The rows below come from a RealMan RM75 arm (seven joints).
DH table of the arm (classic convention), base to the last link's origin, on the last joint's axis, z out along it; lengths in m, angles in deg. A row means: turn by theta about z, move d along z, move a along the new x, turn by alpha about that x. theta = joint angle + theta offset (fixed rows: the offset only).
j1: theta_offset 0, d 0.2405, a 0, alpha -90
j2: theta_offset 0, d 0, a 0, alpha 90
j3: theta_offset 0, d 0.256, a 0, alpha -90
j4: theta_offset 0, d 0, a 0, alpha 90
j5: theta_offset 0, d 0.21, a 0, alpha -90
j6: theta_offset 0, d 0, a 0, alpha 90
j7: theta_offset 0, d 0.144, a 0, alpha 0
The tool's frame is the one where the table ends.
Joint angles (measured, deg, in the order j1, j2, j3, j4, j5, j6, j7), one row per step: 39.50, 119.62, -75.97, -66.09, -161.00, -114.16, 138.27; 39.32, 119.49, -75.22, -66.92, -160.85, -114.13, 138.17; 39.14, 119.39, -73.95, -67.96, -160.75, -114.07, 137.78; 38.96, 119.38, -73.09, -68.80, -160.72, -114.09, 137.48; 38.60, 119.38, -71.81, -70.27, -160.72, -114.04, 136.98; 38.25, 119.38, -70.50, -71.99, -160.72, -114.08, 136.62; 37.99, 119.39, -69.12, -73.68, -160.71, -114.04, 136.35; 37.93, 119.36, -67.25, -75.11, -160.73, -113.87, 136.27
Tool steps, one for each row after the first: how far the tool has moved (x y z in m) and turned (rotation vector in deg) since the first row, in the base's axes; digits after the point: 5 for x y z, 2 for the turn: -0.00075, 0.00162, 0.00288, 0.95, 0.59, 0.24; -0.00176, 0.00395, 0.00681, 2.21, 1.52, 0.63; -0.00255, 0.00521, 0.00950, 3.04, 2.14, 0.94; -0.00364, 0.00715, 0.01392, 4.45, 3.05, 1.59; -0.00529, 0.00917, 0.01909, 6.06, 3.89, 2.28; -0.00720, 0.01153, 0.02444, 7.84, 4.73, 2.98; -0.00883, 0.01483, 0.03070, 10.09, 5.66, 3.34
